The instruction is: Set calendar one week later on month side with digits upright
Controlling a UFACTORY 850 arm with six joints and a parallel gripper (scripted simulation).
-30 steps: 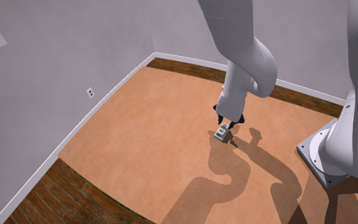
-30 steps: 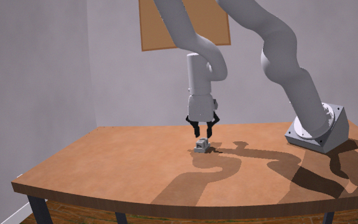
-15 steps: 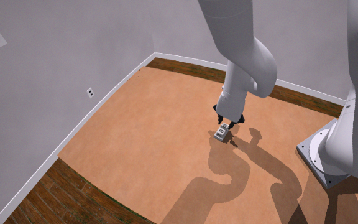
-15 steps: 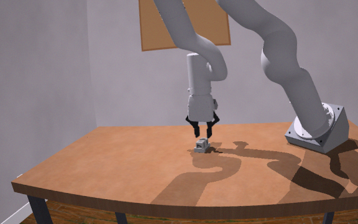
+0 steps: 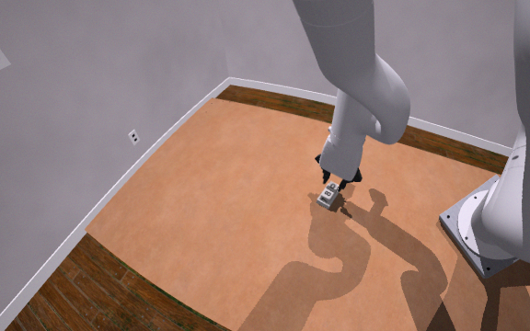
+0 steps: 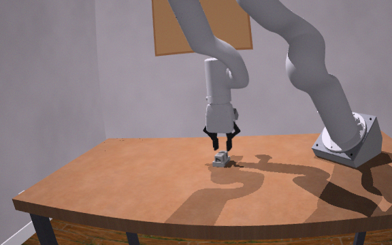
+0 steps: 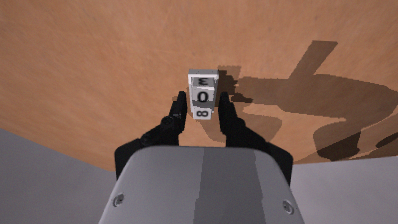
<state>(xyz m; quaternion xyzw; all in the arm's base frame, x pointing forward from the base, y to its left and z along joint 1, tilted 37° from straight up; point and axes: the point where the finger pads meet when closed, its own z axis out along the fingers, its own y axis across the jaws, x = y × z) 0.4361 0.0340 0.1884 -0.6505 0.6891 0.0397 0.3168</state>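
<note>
Right now my hand is 20 mm to the right of the white calendar tray and 60 mm above it.
</note>
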